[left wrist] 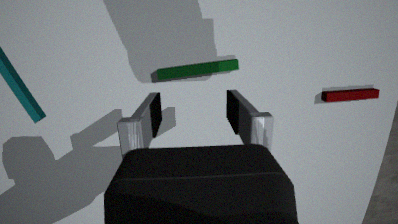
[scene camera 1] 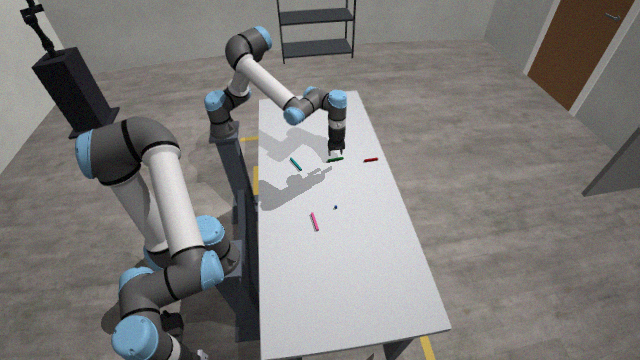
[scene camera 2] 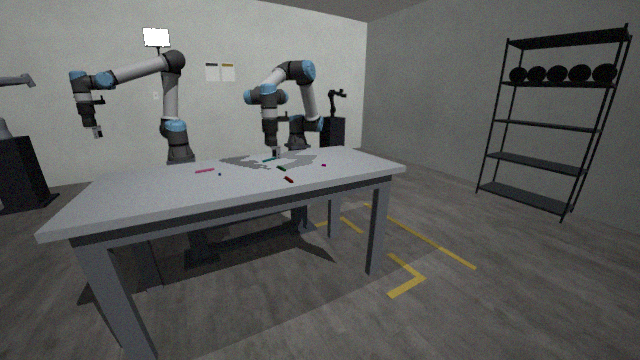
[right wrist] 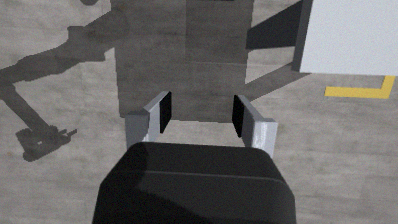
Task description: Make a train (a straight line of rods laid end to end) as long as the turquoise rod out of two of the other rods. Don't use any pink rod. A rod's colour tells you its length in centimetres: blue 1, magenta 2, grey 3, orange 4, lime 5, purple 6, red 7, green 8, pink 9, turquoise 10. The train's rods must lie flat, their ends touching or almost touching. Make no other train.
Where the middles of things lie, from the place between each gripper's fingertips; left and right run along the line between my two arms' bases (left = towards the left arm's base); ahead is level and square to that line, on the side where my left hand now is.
Labels:
I see my left gripper 10 mm short of the green rod (left wrist: 225, 65), 20 mm to the right of it and 70 mm above it.
Now: the green rod 850 mm to the left of my right hand, 590 mm ahead of it and 180 mm below it.

